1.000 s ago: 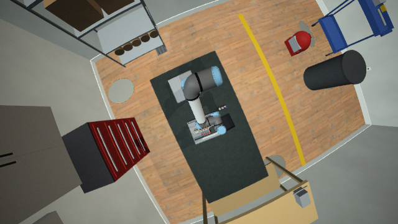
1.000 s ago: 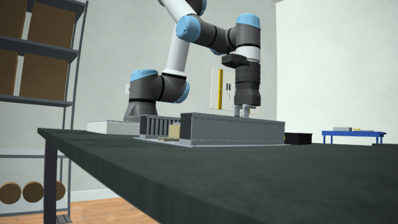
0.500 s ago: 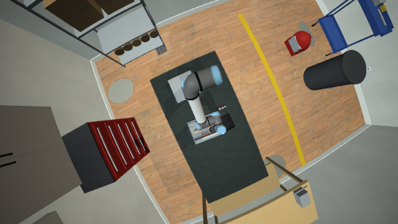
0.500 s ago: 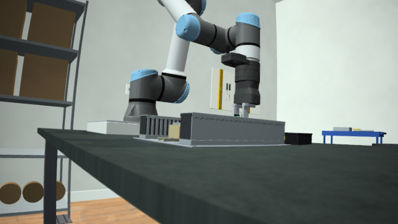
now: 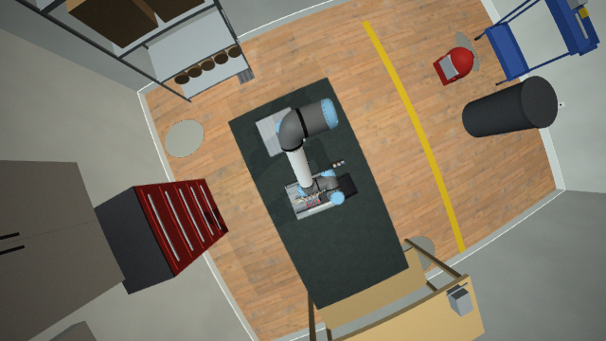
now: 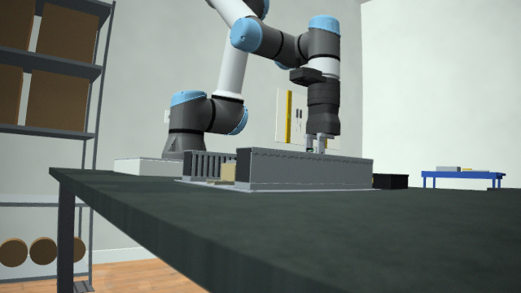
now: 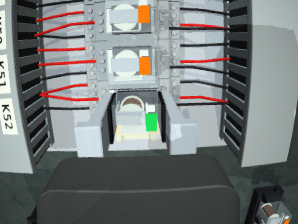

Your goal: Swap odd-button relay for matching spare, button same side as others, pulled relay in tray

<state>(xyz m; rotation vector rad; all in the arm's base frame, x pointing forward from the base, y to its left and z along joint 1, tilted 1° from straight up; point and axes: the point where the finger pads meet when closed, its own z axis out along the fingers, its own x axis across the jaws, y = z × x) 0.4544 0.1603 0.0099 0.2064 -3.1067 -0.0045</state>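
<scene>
My hand is 17 cm to the right of the tray, 5 cm above it and 1 cm short of it. The rest, counted from my hand: panel (10 cm to the right, 7 cm below, 2 cm ahead); then white relay (1 cm below).
</scene>
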